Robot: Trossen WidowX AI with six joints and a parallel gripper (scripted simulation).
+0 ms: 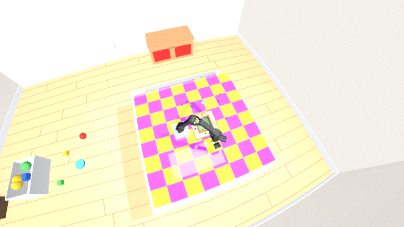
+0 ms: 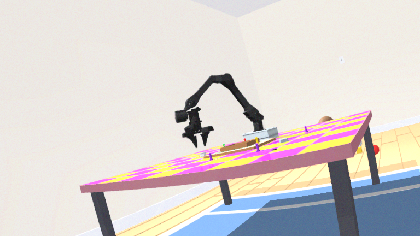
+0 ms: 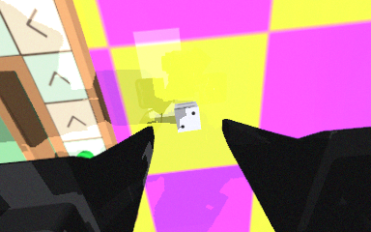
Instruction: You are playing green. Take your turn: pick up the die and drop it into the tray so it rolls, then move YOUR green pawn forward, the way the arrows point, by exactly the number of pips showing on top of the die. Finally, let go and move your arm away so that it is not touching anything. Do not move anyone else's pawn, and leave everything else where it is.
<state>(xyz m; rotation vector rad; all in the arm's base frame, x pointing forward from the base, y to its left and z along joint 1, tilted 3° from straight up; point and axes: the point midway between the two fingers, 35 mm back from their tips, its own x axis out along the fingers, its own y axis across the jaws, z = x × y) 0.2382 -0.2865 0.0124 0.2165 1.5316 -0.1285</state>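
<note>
The white die is 10 mm behind my gripper tip and 40 mm below it. The rest, counted from my gripper tip: red pawn 90 mm behind, 230 mm to the left, 30 mm below; then green pawn 20 mm behind, 130 mm to the left, 30 mm below; then yellow pawn 70 mm ahead, 330 mm to the left, 30 mm below.
</note>
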